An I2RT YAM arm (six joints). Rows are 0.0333 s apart.
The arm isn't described. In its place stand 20 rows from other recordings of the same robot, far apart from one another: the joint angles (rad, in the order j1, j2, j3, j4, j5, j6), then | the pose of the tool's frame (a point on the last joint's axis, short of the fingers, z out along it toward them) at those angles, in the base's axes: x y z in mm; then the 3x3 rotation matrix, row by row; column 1 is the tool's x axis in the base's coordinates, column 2 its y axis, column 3 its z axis.
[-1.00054, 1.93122, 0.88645, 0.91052, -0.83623, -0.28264] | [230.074, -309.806, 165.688], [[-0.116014, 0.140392, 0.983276], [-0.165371, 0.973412, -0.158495], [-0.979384, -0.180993, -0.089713]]
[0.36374, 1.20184, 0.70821, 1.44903, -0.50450, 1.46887] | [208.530, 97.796, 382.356], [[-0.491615, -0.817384, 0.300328], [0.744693, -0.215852, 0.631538], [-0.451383, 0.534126, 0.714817]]
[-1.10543, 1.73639, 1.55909, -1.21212, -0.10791, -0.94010] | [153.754, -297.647, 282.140], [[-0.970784, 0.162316, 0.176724], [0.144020, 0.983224, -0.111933], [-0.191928, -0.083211, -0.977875]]
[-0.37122, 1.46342, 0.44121, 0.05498, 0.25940, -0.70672] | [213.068, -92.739, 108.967], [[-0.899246, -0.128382, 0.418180], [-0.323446, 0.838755, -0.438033], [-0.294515, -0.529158, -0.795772]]
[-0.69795, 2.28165, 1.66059, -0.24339, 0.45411, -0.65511] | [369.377, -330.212, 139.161], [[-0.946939, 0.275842, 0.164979], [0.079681, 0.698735, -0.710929], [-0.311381, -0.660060, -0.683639]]
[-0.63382, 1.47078, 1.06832, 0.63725, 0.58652, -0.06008] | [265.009, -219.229, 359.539], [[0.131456, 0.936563, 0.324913], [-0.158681, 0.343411, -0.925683], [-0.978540, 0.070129, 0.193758]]
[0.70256, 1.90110, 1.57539, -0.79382, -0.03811, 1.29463] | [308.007, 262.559, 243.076], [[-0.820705, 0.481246, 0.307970], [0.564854, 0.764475, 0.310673], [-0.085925, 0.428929, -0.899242]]
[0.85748, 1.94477, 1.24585, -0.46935, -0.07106, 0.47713] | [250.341, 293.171, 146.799], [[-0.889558, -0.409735, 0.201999], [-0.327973, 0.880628, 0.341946], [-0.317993, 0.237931, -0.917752]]
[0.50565, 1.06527, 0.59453, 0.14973, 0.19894, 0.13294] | [214.294, 110.605, 252.476], [[-0.314795, -0.271425, 0.909523], [-0.025770, 0.960331, 0.277669], [-0.948810, 0.063971, -0.309302]]
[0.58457, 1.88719, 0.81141, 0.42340, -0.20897, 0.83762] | [294.313, 203.609, 111.245], [[-0.842094, -0.077092, 0.533793], [0.314390, 0.734015, 0.601980], [-0.438220, 0.674743, -0.593872]]
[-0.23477, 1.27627, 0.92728, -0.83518, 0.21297, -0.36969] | [226.934, -62.015, 237.975], [[-0.950082, -0.041197, 0.309270], [-0.135883, 0.946933, -0.291297], [-0.280857, -0.318780, -0.905262]]
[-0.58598, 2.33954, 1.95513, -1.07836, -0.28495, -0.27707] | [392.812, -248.717, 159.470], [[-0.934987, 0.259611, 0.241665], [0.305525, 0.935590, 0.176992], [-0.180150, 0.239320, -0.954082]]
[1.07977, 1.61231, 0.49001, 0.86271, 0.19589, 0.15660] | [145.931, 258.224, 154.564], [[-0.240623, -0.747904, 0.618660], [-0.125581, 0.656018, 0.744224], [-0.962460, 0.101386, -0.251775]]
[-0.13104, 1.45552, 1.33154, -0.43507, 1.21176, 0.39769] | [306.468, -74.009, 359.109], [[-0.162258, 0.971466, 0.172992], [0.158644, 0.198717, -0.967132], [-0.973912, -0.129481, -0.186361]]
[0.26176, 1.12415, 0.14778, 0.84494, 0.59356, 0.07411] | [193.993, 31.359, 168.665], [[-0.102466, 0.329577, 0.938552], [0.036091, 0.944129, -0.327595], [-0.994082, 0.000305, -0.108636]]
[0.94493, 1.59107, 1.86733, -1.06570, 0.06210, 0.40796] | [190.319, 259.537, 424.235], [[-0.692523, -0.554007, 0.462047], [-0.282156, 0.797481, 0.533303], [-0.663928, 0.238955, -0.708591]]
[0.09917, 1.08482, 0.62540, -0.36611, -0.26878, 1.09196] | [214.355, 30.828, 212.468], [[-0.580711, 0.522501, 0.624314], [0.802112, 0.498384, 0.328984], [-0.139254, 0.691814, -0.708521]]
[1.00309, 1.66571, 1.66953, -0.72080, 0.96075, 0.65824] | [218.679, 288.634, 375.221], [[-0.371776, 0.096821, 0.923260], [0.068817, 0.994684, -0.076600], [-0.925768, 0.035058, -0.376463]]
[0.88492, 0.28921, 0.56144, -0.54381, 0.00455, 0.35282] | [58.640, 71.395, 283.058], [[-0.425877, -0.664875, 0.613653], [0.025217, 0.669248, 0.742611], [-0.904430, 0.331735, -0.268251]]
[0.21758, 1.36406, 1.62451, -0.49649, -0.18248, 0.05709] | [284.776, 69.575, 467.455], [[-0.249911, -0.370905, 0.894413], [0.002216, 0.923502, 0.383587], [-0.968266, 0.097845, -0.229972]]
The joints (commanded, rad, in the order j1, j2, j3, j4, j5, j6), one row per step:
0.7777 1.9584 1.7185 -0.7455 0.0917 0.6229
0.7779 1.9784 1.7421 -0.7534 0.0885 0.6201
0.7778 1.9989 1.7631 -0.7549 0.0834 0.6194
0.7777 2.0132 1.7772 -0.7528 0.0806 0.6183
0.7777 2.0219 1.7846 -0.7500 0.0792 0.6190
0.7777 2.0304 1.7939 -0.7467 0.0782 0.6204
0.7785 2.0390 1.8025 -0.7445 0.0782 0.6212
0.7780 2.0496 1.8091 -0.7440 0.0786 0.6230
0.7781 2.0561 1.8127 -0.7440 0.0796 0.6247
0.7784 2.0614 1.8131 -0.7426 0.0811 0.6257
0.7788 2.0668 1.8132 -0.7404 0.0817 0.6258
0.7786 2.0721 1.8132 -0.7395 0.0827 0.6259
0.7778 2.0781 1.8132 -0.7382 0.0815 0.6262
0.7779 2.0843 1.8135 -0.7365 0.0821 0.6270
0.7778 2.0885 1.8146 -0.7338 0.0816 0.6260
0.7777 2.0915 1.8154 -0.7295 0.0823 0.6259
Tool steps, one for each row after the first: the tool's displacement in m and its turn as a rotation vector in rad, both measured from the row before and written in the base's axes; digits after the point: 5 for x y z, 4 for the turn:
0.00305 0.00329 -0.00140 -0.0024 0.0040 0.0043
0.00337 0.00351 -0.00214 0.0020 0.0035 0.0033
0.00253 0.00257 -0.00153 0.0025 -0.0001 0.0024
0.00154 0.00159 -0.00123 0.0022 0.0000 0.0002
0.00168 0.00170 -0.00054 0.0041 -0.0019 -0.0006
0.00134 0.00182 -0.00088 0.0019 -0.0013 0.0001
0.00172 0.00135 -0.00250 -0.0019 0.0029 -0.0022
0.00089 0.00089 -0.00170 -0.0019 0.0020 -0.0019
0.00059 0.00070 -0.00210 -0.0029 0.0019 -0.0014
0.00057 0.00079 -0.00220 -0.0025 0.0019 0.0000
0.00066 0.00047 -0.00227 -0.0036 0.0026 -0.0008
0.00088 0.00041 -0.00256 -0.0024 0.0042 -0.0004
0.00069 0.00072 -0.00253 -0.0030 0.0029 -0.0009
0.00066 0.00061 -0.00135 -0.0004 0.0003 0.0010
0.00066 0.00055 -0.00082 0.0010 -0.0019 -0.0004

